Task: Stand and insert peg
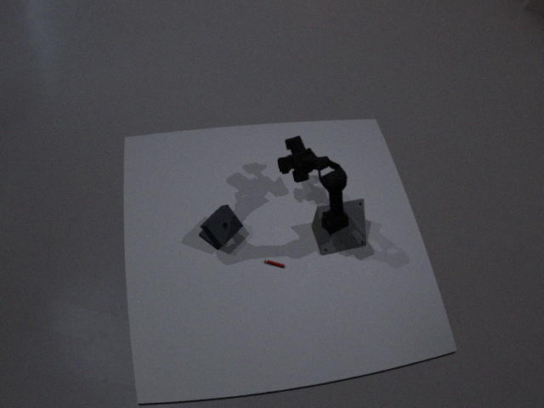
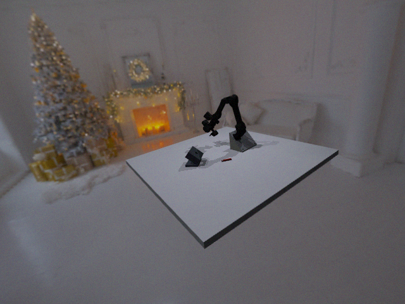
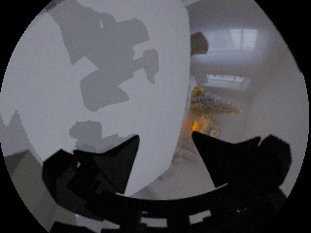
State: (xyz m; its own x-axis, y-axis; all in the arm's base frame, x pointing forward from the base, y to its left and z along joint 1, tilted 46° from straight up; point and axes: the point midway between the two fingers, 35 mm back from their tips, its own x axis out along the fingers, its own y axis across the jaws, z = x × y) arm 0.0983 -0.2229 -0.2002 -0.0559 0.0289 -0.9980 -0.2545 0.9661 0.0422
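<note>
My gripper tip is now 16 cm short of the red peg, 44 cm to the right of it and 11 cm above it. From my gripper tip the other things lie so: dark sloped panel: 34 cm ahead, 29 cm to the left, 5 cm below.
</note>
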